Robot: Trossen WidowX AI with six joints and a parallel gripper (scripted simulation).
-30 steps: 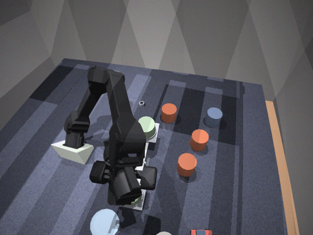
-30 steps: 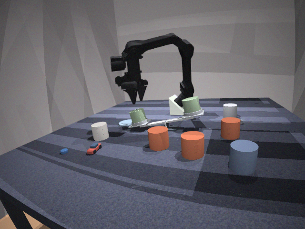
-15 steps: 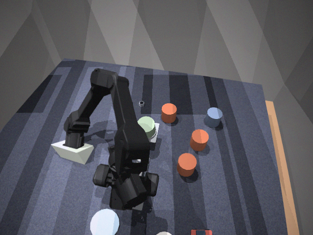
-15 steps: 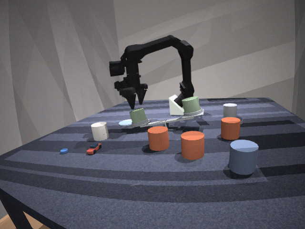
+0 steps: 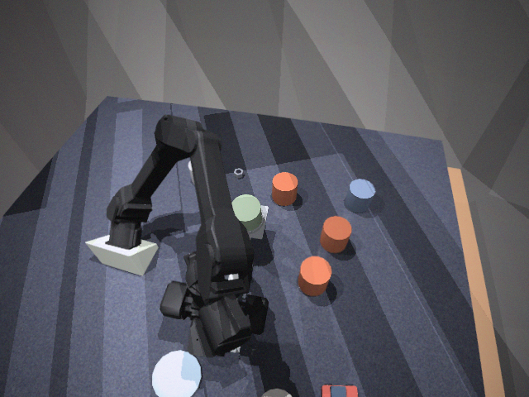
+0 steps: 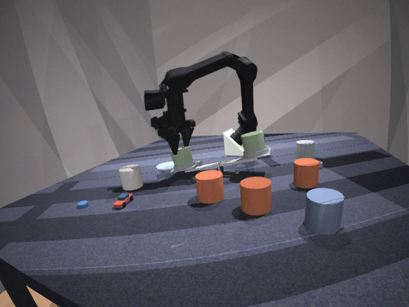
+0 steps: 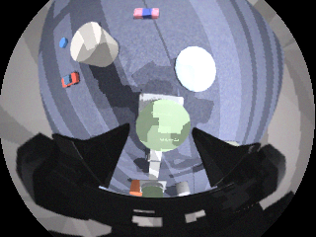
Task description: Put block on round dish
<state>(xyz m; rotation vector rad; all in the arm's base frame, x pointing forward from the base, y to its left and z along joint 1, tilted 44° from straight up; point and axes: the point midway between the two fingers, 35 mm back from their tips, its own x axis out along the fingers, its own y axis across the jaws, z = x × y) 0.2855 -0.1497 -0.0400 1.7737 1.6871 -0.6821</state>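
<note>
Right now my gripper tip is 40 mm above the pale block. Also, from my gripper tip: pale blue round dish 110 mm to the right, 80 mm below, 70 mm behind; then red toy car 260 mm ahead, 70 mm to the right, 70 mm below; then white cylinder 150 mm ahead, 110 mm to the right, 50 mm below.
</note>
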